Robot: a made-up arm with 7 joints.
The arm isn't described. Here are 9 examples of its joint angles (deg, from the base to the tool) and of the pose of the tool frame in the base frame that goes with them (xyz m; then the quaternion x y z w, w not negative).
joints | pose
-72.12 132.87 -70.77 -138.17 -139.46 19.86 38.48 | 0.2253 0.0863 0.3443 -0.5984 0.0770 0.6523 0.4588
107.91 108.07 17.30 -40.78 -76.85 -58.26 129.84 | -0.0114 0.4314 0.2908 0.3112 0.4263 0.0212 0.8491
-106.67 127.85 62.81 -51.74 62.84 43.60 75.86 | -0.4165 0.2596 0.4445 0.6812 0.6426 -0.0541 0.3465
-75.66 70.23 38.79 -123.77 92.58 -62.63 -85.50 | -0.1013 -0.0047 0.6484 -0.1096 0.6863 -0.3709 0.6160
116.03 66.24 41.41 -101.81 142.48 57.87 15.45 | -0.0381 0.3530 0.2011 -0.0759 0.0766 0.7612 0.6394
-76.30 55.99 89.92 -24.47 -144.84 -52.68 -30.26 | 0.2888 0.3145 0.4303 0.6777 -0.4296 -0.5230 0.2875
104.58 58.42 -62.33 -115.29 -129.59 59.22 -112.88 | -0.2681 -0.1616 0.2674 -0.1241 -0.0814 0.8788 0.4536
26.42 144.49 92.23 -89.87 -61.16 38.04 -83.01 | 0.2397 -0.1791 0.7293 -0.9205 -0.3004 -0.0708 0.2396
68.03 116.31 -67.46 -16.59 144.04 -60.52 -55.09 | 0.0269 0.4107 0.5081 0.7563 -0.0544 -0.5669 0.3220
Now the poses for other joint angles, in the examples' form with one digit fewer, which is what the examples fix.
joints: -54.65 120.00 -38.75 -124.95 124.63 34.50 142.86
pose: 0.249 0.030 0.467 -0.388 0.008 0.796 0.464
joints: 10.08 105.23 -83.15 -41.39 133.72 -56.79 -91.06
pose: -0.031 0.415 0.305 0.773 -0.032 -0.450 0.446
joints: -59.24 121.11 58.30 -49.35 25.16 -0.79 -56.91
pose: -0.187 0.158 0.762 -0.805 0.541 -0.216 0.113
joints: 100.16 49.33 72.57 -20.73 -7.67 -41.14 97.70
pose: -0.309 0.281 0.496 0.617 -0.452 0.440 0.471
